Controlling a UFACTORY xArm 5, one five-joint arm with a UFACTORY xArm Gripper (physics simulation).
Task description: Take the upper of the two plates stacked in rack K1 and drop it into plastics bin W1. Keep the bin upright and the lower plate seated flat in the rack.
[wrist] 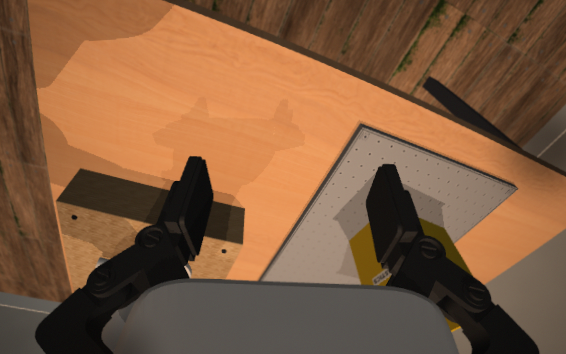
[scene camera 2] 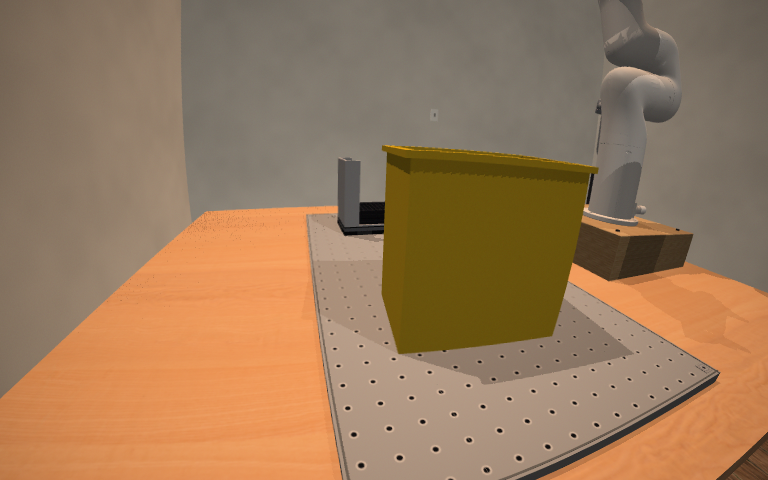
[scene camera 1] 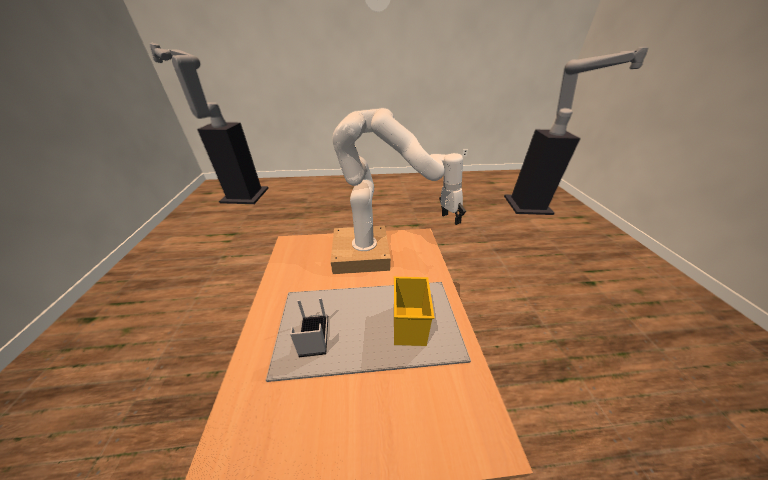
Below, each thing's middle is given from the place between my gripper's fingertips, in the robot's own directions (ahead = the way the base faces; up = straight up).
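Scene:
The yellow plastics bin W1 (scene camera 2: pixel 478 246) is 15 cm below my hand, and from that same hand it's 41 cm ahead and 19 cm to the right.

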